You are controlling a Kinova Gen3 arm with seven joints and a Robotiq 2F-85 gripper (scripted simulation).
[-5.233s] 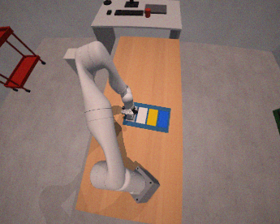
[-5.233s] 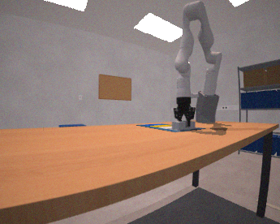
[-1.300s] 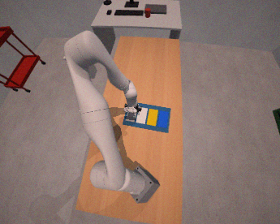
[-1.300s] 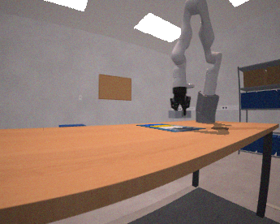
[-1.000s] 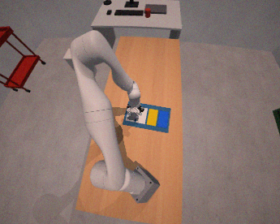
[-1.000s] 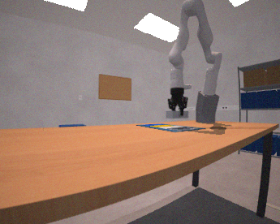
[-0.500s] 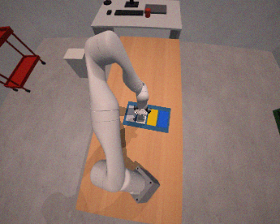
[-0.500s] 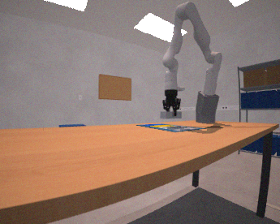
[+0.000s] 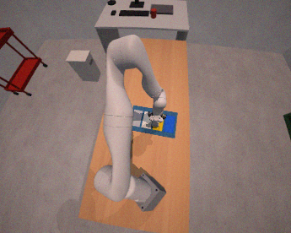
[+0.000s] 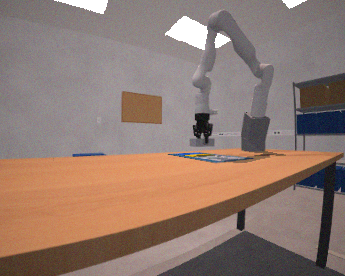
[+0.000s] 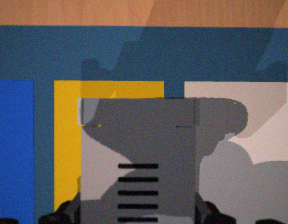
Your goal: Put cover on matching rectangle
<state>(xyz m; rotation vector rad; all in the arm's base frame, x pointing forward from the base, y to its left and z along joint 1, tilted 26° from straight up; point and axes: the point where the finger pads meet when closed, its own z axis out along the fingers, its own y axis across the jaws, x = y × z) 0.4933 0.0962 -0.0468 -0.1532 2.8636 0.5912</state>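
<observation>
Right now my hand is 70 mm above the dark blue mat, 40 mm short of it and 30 mm to the right of it. Also, from my hand: cover: 10 mm below.
</observation>
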